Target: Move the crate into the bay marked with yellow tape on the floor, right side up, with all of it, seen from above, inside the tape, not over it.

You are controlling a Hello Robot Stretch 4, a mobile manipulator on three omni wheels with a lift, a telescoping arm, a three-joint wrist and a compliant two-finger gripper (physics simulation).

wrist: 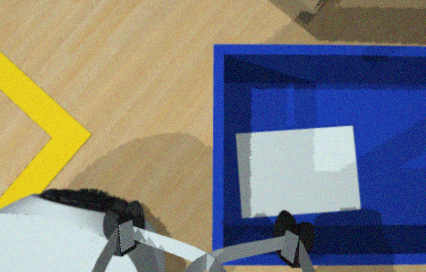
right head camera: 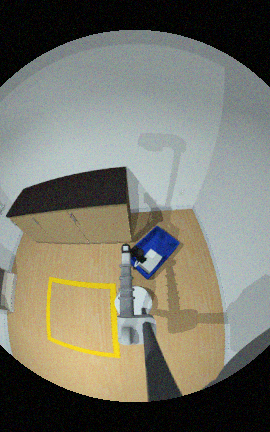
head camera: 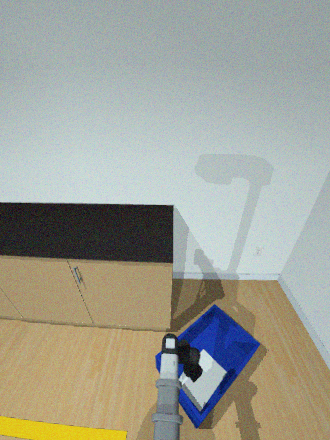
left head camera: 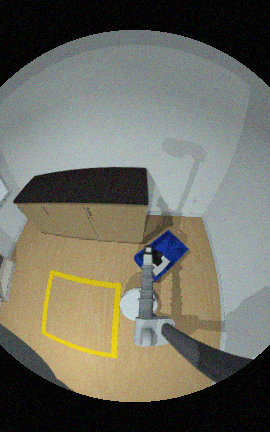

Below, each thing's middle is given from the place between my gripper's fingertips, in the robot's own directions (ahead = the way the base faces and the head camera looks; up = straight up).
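Labels:
There is the white box [head camera: 199, 392], which I can see together with my gripper. My gripper is well above the box, and it is also a good way to the left of it and some way short of it.

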